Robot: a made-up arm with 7 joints. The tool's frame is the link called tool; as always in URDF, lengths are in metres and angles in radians. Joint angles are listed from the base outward.
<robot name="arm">
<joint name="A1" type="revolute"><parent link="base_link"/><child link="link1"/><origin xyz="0 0 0.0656" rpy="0 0 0"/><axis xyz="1 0 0"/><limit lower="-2.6" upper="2.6"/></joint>
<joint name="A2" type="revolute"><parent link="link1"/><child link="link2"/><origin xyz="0.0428 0.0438 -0.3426" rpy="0 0 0"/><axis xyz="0 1 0"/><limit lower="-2.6" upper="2.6"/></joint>
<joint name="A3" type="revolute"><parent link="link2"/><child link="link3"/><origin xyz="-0.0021 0.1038 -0.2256" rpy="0 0 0"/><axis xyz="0 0 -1"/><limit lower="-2.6" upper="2.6"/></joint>
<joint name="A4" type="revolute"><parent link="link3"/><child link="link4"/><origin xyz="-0.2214 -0.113 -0.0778" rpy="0 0 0"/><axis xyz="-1 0 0"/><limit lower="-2.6" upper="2.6"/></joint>
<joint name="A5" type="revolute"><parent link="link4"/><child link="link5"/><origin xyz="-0.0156 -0.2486 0.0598" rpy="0 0 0"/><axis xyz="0 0 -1"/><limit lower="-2.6" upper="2.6"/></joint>
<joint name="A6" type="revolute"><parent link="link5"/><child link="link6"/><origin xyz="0.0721 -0.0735 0.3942" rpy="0 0 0"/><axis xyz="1 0 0"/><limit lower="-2.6" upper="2.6"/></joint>
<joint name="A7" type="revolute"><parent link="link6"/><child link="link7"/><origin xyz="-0.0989 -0.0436 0.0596" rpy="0 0 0"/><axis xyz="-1 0 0"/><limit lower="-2.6" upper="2.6"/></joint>
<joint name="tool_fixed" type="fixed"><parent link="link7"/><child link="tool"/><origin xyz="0.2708 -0.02 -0.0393" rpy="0 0 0"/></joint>
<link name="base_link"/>
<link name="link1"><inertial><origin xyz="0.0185 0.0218 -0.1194"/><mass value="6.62"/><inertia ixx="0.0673" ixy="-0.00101" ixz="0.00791" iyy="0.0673" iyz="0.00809" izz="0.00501"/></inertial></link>
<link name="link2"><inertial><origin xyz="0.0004 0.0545 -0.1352"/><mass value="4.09"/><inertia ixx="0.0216" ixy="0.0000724" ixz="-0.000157" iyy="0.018" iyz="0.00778" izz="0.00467"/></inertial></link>
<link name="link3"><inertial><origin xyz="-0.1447 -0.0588 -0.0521"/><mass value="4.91"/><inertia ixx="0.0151" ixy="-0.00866" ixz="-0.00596" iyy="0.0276" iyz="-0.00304" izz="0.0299"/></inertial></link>
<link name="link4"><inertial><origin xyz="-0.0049 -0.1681 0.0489"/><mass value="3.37"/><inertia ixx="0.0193" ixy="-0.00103" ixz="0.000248" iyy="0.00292" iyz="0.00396" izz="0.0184"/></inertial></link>
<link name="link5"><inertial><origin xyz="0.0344 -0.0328 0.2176"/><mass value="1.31"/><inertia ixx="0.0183" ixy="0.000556" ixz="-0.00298" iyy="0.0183" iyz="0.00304" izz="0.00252"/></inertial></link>
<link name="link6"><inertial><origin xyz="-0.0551 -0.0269 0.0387"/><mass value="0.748"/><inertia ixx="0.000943" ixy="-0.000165" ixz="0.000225" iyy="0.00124" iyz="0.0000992" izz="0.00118"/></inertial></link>
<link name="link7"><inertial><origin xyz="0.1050 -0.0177 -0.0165"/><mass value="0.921"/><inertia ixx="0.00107" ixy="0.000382" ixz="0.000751" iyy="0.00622" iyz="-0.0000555" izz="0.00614"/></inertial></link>
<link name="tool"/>
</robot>
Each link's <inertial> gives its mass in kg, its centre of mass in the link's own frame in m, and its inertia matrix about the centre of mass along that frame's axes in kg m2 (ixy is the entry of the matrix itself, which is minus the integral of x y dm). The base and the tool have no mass. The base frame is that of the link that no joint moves.
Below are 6 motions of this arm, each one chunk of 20 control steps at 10 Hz.
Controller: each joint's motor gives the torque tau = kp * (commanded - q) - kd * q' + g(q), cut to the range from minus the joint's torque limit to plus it. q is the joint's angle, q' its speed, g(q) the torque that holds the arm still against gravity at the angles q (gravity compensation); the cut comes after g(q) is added. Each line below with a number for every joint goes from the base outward.
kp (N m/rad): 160 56 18 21 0.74 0.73 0.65
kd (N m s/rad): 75 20 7.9 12 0.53 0.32 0.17
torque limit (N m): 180 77 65 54 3.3 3 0.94
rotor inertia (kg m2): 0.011 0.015 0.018 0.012 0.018 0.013 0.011
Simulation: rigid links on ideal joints. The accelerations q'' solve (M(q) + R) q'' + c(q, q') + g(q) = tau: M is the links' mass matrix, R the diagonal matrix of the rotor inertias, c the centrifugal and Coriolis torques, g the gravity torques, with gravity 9.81 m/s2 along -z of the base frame. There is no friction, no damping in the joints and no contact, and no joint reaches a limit. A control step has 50 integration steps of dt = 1/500 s. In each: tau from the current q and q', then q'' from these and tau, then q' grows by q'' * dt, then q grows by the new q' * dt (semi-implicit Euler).
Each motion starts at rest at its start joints. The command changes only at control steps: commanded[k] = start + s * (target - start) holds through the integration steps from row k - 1 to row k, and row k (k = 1, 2, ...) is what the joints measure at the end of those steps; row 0 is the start. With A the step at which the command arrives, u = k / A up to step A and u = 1 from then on. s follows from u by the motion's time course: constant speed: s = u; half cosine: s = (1 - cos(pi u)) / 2; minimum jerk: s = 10 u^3 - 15 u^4 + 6 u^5; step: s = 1 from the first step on.
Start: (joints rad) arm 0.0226 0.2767 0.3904 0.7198 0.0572 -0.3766 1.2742
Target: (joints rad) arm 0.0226 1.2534 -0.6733 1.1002 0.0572 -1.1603 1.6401
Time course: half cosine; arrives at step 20
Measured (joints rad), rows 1 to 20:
1: 0.0227 0.2775 0.3896 0.7201 0.0580 -0.3770 1.2744
2: 0.0228 0.2812 0.3859 0.7212 0.0610 -0.3787 1.2755
3: 0.0231 0.2900 0.3774 0.7238 0.0666 -0.3833 1.2784
4: 0.0234 0.3058 0.3624 0.7283 0.0742 -0.3921 1.2842
5: 0.0238 0.3296 0.3398 0.7350 0.0829 -0.4061 1.2935
6: 0.0241 0.3620 0.3089 0.7442 0.0918 -0.4260 1.3066
7: 0.0243 0.4030 0.2697 0.7560 0.0998 -0.4522 1.3234
8: 0.0244 0.4520 0.2225 0.7703 0.1063 -0.4847 1.3438
9: 0.0244 0.5084 0.1680 0.7871 0.1106 -0.5231 1.3671
10: 0.0242 0.5707 0.1073 0.8060 0.1121 -0.5668 1.3929
11: 0.0240 0.6377 0.0417 0.8269 0.1109 -0.6149 1.4204
12: 0.0236 0.7075 -0.0274 0.8492 0.1070 -0.6663 1.4489
13: 0.0232 0.7784 -0.0984 0.8724 0.1008 -0.7200 1.4777
14: 0.0227 0.8484 -0.1695 0.8961 0.0930 -0.7746 1.5059
15: 0.0223 0.9159 -0.2393 0.9197 0.0846 -0.8287 1.5329
16: 0.0219 0.9791 -0.3062 0.9425 0.0761 -0.8809 1.5579
17: 0.0216 1.0365 -0.3687 0.9640 0.0686 -0.9297 1.5802
18: 0.0213 1.0868 -0.4254 0.9837 0.0623 -0.9738 1.5993
19: 0.0212 1.1288 -0.4750 1.0009 0.0576 -1.0119 1.6146
20: 0.0212 1.1618 -0.5163 1.0154 0.0546 -1.0430 1.6257

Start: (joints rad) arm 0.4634 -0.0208 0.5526 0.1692 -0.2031 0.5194 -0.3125
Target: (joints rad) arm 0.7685 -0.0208 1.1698 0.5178 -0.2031 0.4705 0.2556
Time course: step
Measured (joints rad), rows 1 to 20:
1: 0.4935 -0.0259 0.5615 0.1907 -0.1959 0.5370 -0.1984
2: 0.5372 -0.0296 0.6273 0.2223 -0.2203 0.5558 -0.0294
3: 0.5802 -0.0315 0.7250 0.2579 -0.2308 0.5651 0.0938
4: 0.6194 -0.0321 0.8297 0.2944 -0.2157 0.5637 0.1661
5: 0.6534 -0.0318 0.9260 0.3295 -0.1833 0.5538 0.2049
6: 0.6816 -0.0310 1.0066 0.3623 -0.1457 0.5381 0.2255
7: 0.7042 -0.0295 1.0693 0.3921 -0.1120 0.5189 0.2372
8: 0.7217 -0.0276 1.1153 0.4182 -0.0877 0.4989 0.2445
9: 0.7349 -0.0255 1.1469 0.4405 -0.0745 0.4802 0.2495
10: 0.7446 -0.0235 1.1671 0.4588 -0.0715 0.4647 0.2529
11: 0.7517 -0.0218 1.1790 0.4733 -0.0766 0.4532 0.2551
12: 0.7567 -0.0205 1.1851 0.4846 -0.0869 0.4459 0.2564
13: 0.7602 -0.0197 1.1872 0.4931 -0.1001 0.4425 0.2569
14: 0.7627 -0.0192 1.1870 0.4994 -0.1142 0.4420 0.2569
15: 0.7643 -0.0190 1.1855 0.5040 -0.1279 0.4435 0.2566
16: 0.7655 -0.0190 1.1835 0.5074 -0.1404 0.4463 0.2562
17: 0.7663 -0.0191 1.1812 0.5098 -0.1514 0.4496 0.2558
18: 0.7668 -0.0193 1.1791 0.5116 -0.1608 0.4530 0.2555
19: 0.7672 -0.0195 1.1772 0.5129 -0.1687 0.4562 0.2553
20: 0.7675 -0.0197 1.1756 0.5139 -0.1752 0.4590 0.2552

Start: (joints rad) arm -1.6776 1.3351 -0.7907 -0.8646 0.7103 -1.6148 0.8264
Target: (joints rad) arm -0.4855 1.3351 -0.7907 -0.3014 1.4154 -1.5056 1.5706
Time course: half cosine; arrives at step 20
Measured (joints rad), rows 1 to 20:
1: -1.6766 1.3351 -0.7901 -0.8641 0.7117 -1.6135 0.8269
2: -1.6725 1.3352 -0.7878 -0.8622 0.7171 -1.6090 0.8293
3: -1.6631 1.3356 -0.7834 -0.8580 0.7282 -1.6009 0.8355
4: -1.6468 1.3363 -0.7769 -0.8510 0.7453 -1.5899 0.8472
5: -1.6224 1.3373 -0.7690 -0.8406 0.7686 -1.5768 0.8655
6: -1.5894 1.3385 -0.7607 -0.8269 0.7972 -1.5624 0.8907
7: -1.5475 1.3395 -0.7529 -0.8096 0.8305 -1.5472 0.9230
8: -1.4969 1.3401 -0.7466 -0.7888 0.8673 -1.5319 0.9619
9: -1.4384 1.3402 -0.7427 -0.7648 0.9062 -1.5168 1.0067
10: -1.3729 1.3397 -0.7419 -0.7379 0.9459 -1.5024 1.0565
11: -1.3016 1.3385 -0.7447 -0.7084 0.9851 -1.4896 1.1102
12: -1.2259 1.3367 -0.7512 -0.6770 1.0226 -1.4791 1.1665
13: -1.1475 1.3345 -0.7611 -0.6443 1.0572 -1.4716 1.2242
14: -1.0680 1.3320 -0.7740 -0.6109 1.0881 -1.4679 1.2819
15: -0.9892 1.3295 -0.7891 -0.5775 1.1149 -1.4686 1.3381
16: -0.9130 1.3271 -0.8057 -0.5447 1.1372 -1.4737 1.3915
17: -0.8410 1.3251 -0.8227 -0.5132 1.1551 -1.4830 1.4405
18: -0.7751 1.3236 -0.8392 -0.4835 1.1686 -1.4958 1.4838
19: -0.7168 1.3226 -0.8543 -0.4562 1.1782 -1.5112 1.5201
20: -0.6676 1.3221 -0.8673 -0.4319 1.1840 -1.5279 1.5482

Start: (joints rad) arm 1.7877 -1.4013 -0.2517 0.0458 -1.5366 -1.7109 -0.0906
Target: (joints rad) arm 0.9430 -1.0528 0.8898 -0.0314 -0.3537 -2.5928 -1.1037
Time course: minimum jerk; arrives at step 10
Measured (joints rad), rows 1 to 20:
1: 1.7866 -1.4011 -0.2502 0.0459 -1.5356 -1.7116 -0.0923
2: 1.7793 -1.3991 -0.2397 0.0466 -1.5291 -1.7170 -0.1043
3: 1.7581 -1.3918 -0.2094 0.0473 -1.5107 -1.7355 -0.1401
4: 1.7174 -1.3752 -0.1497 0.0468 -1.4752 -1.7758 -0.2105
5: 1.6555 -1.3474 -0.0563 0.0434 -1.4199 -1.8434 -0.3179
6: 1.5754 -1.3087 0.0674 0.0361 -1.3457 -1.9372 -0.4549
7: 1.4844 -1.2622 0.2092 0.0254 -1.2559 -2.0478 -0.6065
8: 1.3918 -1.2130 0.3506 0.0136 -1.1555 -2.1596 -0.7535
9: 1.3068 -1.1671 0.4727 0.0033 -1.0512 -2.2569 -0.8780
10: 1.2347 -1.1294 0.5656 -0.0042 -0.9506 -2.3317 -0.9693
11: 1.1756 -1.1017 0.6323 -0.0095 -0.8593 -2.3867 -1.0284
12: 1.1274 -1.0827 0.6802 -0.0138 -0.7795 -2.4287 -1.0637
13: 1.0883 -1.0702 0.7154 -0.0177 -0.7109 -2.4622 -1.0838
14: 1.0569 -1.0624 0.7422 -0.0215 -0.6524 -2.4898 -1.0950
15: 1.0318 -1.0577 0.7634 -0.0248 -0.6027 -2.5126 -1.1012
16: 1.0118 -1.0549 0.7808 -0.0277 -0.5609 -2.5312 -1.1046
17: 0.9962 -1.0535 0.7957 -0.0300 -0.5258 -2.5462 -1.1064
18: 0.9839 -1.0527 0.8088 -0.0318 -0.4966 -2.5581 -1.1072
19: 0.9745 -1.0524 0.8205 -0.0331 -0.4724 -2.5674 -1.1074
20: 0.9672 -1.0524 0.8310 -0.0339 -0.4524 -2.5744 -1.1073

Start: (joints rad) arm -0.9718 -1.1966 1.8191 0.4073 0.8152 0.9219 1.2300
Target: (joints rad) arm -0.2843 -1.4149 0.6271 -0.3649 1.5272 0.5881 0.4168
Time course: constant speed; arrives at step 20
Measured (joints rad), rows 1 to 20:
1: -0.9665 -1.1982 1.8085 0.4052 0.8215 0.9167 1.2227
2: -0.9554 -1.2016 1.7876 0.3977 0.8329 0.9054 1.2051
3: -0.9394 -1.2067 1.7588 0.3848 0.8483 0.8913 1.1793
4: -0.9197 -1.2133 1.7234 0.3670 0.8667 0.8763 1.1478
5: -0.8969 -1.2210 1.6829 0.3452 0.8873 0.8614 1.1124
6: -0.8717 -1.2295 1.6383 0.3201 0.9096 0.8467 1.0746
7: -0.8446 -1.2386 1.5904 0.2922 0.9333 0.8321 1.0355
8: -0.8161 -1.2482 1.5398 0.2622 0.9579 0.8176 0.9957
9: -0.7864 -1.2580 1.4873 0.2305 0.9834 0.8031 0.9555
10: -0.7558 -1.2681 1.4331 0.1973 1.0096 0.7884 0.9151
11: -0.7245 -1.2784 1.3778 0.1631 1.0364 0.7735 0.8746
12: -0.6926 -1.2887 1.3214 0.1280 1.0638 0.7584 0.8341
13: -0.6603 -1.2992 1.2644 0.0922 1.0917 0.7432 0.7935
14: -0.6276 -1.3098 1.2069 0.0558 1.1202 0.7278 0.7529
15: -0.5946 -1.3205 1.1490 0.0191 1.1493 0.7123 0.7123
16: -0.5613 -1.3312 1.0907 -0.0181 1.1789 0.6967 0.6717
17: -0.5278 -1.3420 1.0324 -0.0555 1.2091 0.6811 0.6310
18: -0.4942 -1.3529 0.9738 -0.0932 1.2398 0.6654 0.5903
19: -0.4604 -1.3639 0.9152 -0.1311 1.2711 0.6498 0.5496
20: -0.4266 -1.3749 0.8566 -0.1691 1.3028 0.6343 0.5088

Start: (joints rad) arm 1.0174 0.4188 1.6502 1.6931 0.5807 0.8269 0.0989
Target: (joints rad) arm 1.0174 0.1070 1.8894 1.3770 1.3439 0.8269 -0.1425
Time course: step
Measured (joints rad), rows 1 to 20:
1: 1.0162 0.3755 1.6700 1.6726 0.6561 0.8116 0.0326
2: 1.0153 0.3110 1.7129 1.6299 0.7734 0.7992 -0.0390
3: 1.0154 0.2548 1.7558 1.5868 0.8616 0.7951 -0.0785
4: 1.0159 0.2117 1.7918 1.5493 0.9193 0.7955 -0.0993
5: 1.0165 0.1803 1.8196 1.5180 0.9588 0.7982 -0.1123
6: 1.0170 0.1577 1.8402 1.4922 0.9903 0.8021 -0.1216
7: 1.0174 0.1418 1.8549 1.4710 1.0190 0.8065 -0.1284
8: 1.0177 0.1306 1.8650 1.4536 1.0472 0.8110 -0.1332
9: 1.0179 0.1229 1.8718 1.4393 1.0754 0.8152 -0.1364
10: 1.0180 0.1176 1.8764 1.4277 1.1031 0.8188 -0.1383
11: 1.0181 0.1140 1.8794 1.4182 1.1300 0.8218 -0.1395
12: 1.0181 0.1116 1.8814 1.4105 1.1554 0.8241 -0.1401
13: 1.0181 0.1100 1.8828 1.4043 1.1789 0.8258 -0.1404
14: 1.0181 0.1090 1.8838 1.3992 1.2003 0.8270 -0.1406
15: 1.0180 0.1083 1.8846 1.3951 1.2196 0.8278 -0.1407
16: 1.0179 0.1079 1.8852 1.3919 1.2367 0.8283 -0.1409
17: 1.0179 0.1076 1.8857 1.3892 1.2518 0.8285 -0.1410
18: 1.0178 0.1074 1.8862 1.3870 1.2650 0.8285 -0.1412
19: 1.0177 0.1073 1.8867 1.3853 1.2765 0.8285 -0.1413
20: 1.0177 0.1072 1.8870 1.3839 1.2864 0.8283 -0.1415

